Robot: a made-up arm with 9 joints. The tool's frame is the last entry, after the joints.
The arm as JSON. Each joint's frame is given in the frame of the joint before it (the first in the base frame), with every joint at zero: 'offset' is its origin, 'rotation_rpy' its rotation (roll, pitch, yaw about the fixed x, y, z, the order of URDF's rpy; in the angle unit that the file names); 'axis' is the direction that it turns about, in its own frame. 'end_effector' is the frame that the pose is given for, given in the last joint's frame.
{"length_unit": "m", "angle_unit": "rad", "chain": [
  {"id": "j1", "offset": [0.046, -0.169, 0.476], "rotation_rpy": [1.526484, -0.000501, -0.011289], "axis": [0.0, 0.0, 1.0]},
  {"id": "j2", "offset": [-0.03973, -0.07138, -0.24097], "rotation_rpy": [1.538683, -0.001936, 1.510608], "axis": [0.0, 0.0, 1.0]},
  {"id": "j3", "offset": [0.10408, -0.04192, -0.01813], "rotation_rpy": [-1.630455, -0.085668, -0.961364], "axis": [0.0, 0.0, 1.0]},
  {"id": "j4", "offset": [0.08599, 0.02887, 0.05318], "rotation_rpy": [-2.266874, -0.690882, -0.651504], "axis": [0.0, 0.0, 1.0]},
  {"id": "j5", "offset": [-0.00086, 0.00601, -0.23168], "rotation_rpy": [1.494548, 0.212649, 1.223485], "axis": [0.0, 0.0, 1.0]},
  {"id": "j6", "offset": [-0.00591, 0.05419, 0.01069], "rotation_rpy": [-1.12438, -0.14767, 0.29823], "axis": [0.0, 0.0, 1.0]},
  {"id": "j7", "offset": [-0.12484, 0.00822, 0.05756], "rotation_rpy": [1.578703, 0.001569, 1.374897], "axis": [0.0, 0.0, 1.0]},
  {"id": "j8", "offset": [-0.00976, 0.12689, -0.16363], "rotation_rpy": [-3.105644, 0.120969, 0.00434], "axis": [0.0, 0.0, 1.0]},
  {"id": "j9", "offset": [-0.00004, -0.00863, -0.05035], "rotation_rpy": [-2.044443, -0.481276, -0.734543], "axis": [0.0, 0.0, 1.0]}
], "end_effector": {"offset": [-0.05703, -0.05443, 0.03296], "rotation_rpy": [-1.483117, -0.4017, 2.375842]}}
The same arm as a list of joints. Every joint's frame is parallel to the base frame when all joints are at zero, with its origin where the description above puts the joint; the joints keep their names.
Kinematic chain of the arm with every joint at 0, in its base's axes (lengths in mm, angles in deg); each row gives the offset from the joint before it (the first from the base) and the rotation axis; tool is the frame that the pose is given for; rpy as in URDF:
j1: xyz 46 -169 476 axis -0.011299 -0.998954 0.044298
j2: xyz -37 238 -82 axis 0.997244 -0.046002 -0.058203
j3: xyz -10 47 103 axis -0.0345 -0.529198 0.847797
j4: xyz -17 48 92 axis -0.21819 0.975753 0.017299
j5: xyz 55 -225 -8 axis 0.223001 0.109001 0.968705
j6: xyz -5 55 6 axis -0.247404 0.883213 0.398406
j7: xyz -134 15 28 axis 0.970532 0.228807 0.075602
j8: xyz -189 71 47 axis -0.96841 -0.244402 0.0495
j9: xyz 47 20 1 axis 0.390984 -0.080597 -0.916862
tool: xyz 16 -81 -22 rpy 90 0 0

